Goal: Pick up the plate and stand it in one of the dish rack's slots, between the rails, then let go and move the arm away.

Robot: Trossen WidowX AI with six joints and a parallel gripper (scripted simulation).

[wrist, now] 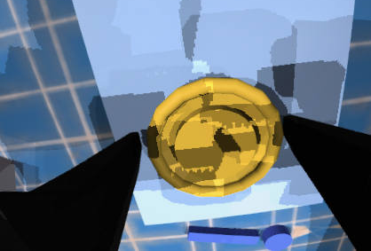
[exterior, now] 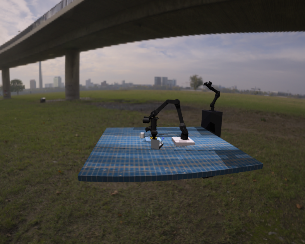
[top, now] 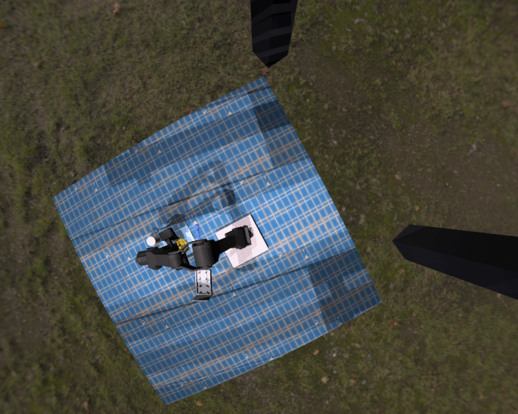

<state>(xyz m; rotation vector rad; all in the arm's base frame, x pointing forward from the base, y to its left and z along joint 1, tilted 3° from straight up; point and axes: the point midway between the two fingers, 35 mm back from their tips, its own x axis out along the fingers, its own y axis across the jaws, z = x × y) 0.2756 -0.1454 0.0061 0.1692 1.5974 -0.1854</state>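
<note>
My gripper tip is now 210 mm to the right of the dish rack, 30 mm short of it and 10 mm below it. The rest, counted from my gripper tip: white cup: 100 mm to the right, 90 mm ahead, 10 mm above; then yellow plate: 10 mm above; then blue spoon: 110 mm behind, 10 mm below.
</note>
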